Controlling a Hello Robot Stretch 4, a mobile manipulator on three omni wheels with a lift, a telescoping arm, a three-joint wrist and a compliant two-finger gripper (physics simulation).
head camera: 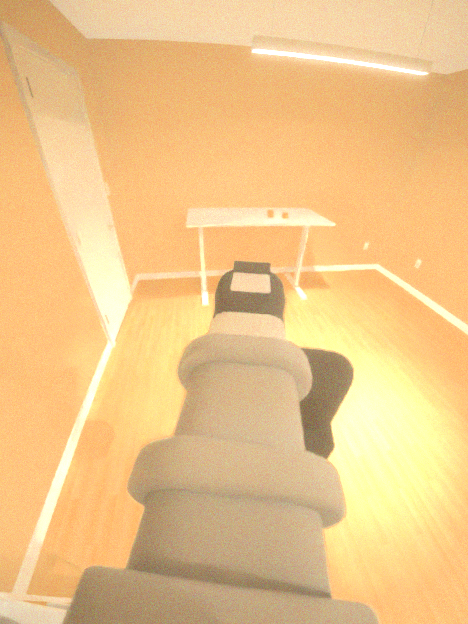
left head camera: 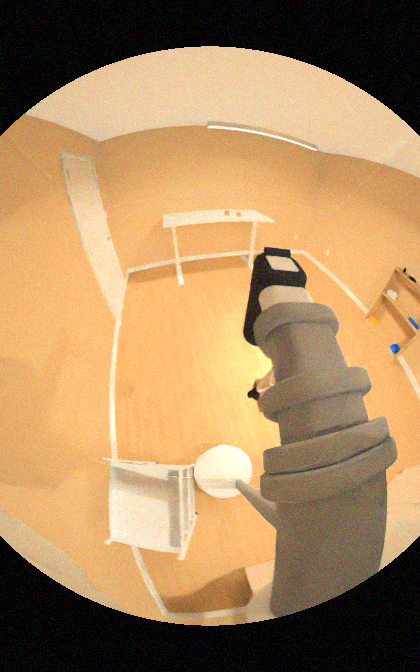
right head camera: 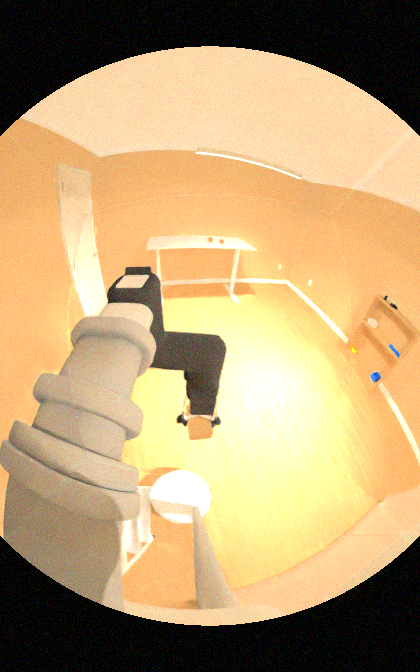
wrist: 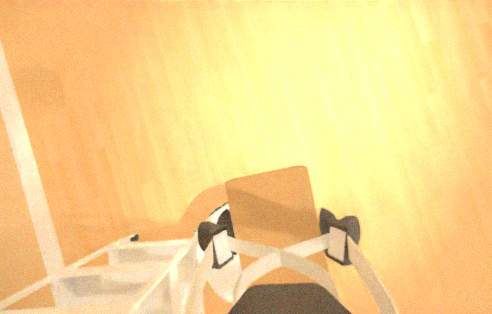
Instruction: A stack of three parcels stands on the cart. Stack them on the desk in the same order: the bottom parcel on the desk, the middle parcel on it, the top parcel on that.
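Places are measured from the robot's base along level axes (x ahead, y left, z up), in millimetres.
Where they show: gripper, fingertip midpoint: (wrist: 276, 226).
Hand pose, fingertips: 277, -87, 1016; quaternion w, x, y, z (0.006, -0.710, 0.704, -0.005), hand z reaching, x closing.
Observation:
After its pixels a point has its place, as x, y, z.
My gripper (right head camera: 199, 421) (wrist: 276, 226) @(277, -87, 1016) is shut on a brown parcel (right head camera: 200, 430) (wrist: 272, 200) @(303, -85, 1051), with one dark fingertip at each side of it. The parcel hangs above the floor. The white desk (head camera: 221, 216) @(2674, 372, 923) (left head camera: 190, 219) (right head camera: 170, 243) stands at the far wall, well away from the gripper. Two small orange-brown objects (head camera: 270, 213) @(2738, -149, 963) (head camera: 285, 215) @(2722, -309, 954) sit side by side on its top, too small to identify. A white unit with shelves (left head camera: 145, 525) stands at the lower left of the left head view; I cannot tell if it is the cart. No parcel stack shows.
My white round base (left head camera: 223, 465) (right head camera: 185, 490) is beside the shelved unit. A white door (head camera: 75, 166) @(1926, 1357, 1433) is in the left wall. A wooden shelf (right head camera: 402, 316) with blue, yellow and white things stands at the right wall. My arm hides much of the head view's lower middle.

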